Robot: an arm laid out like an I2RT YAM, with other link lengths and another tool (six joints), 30 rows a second.
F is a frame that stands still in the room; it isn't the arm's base.
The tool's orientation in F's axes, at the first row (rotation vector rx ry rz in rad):
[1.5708, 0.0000, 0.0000]
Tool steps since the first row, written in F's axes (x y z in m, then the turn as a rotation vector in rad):
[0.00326, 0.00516, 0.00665, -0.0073, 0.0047, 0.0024]
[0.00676, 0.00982, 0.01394, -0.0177, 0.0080, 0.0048]
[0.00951, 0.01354, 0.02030, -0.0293, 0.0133, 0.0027]
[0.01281, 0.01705, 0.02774, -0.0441, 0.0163, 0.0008]
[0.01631, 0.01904, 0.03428, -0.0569, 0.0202, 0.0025]
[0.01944, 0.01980, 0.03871, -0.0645, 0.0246, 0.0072]
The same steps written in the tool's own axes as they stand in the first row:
[0.00326, 0.00665, -0.00516, -0.0073, 0.0024, -0.0047]
[0.00676, 0.01394, -0.00982, -0.0177, 0.0048, -0.0080]
[0.00951, 0.02030, -0.01354, -0.0293, 0.0027, -0.0133]
[0.01281, 0.02774, -0.01705, -0.0441, 0.0008, -0.0163]
[0.01631, 0.03428, -0.01904, -0.0569, 0.0025, -0.0202]
[0.01944, 0.03871, -0.01980, -0.0645, 0.0072, -0.0246]

